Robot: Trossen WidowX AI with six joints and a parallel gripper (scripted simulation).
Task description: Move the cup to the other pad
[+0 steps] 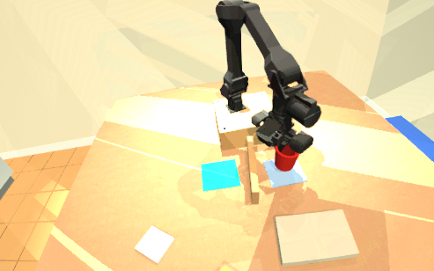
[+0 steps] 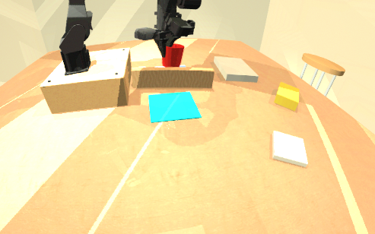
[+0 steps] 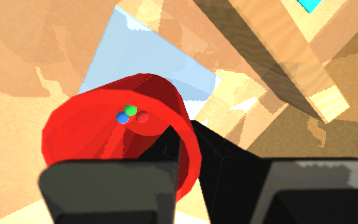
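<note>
My gripper tip is now 3 cm short of the red marble, 2 cm to the right of it and 2 cm above it. Also, from my gripper tip: green marble 4 cm ahead, 2 cm below, 1 cm to the left; then red cup 3 cm ahead, 1 cm to the left; then blue marble 4 cm ahead, 3 cm below, 2 cm to the left.
</note>
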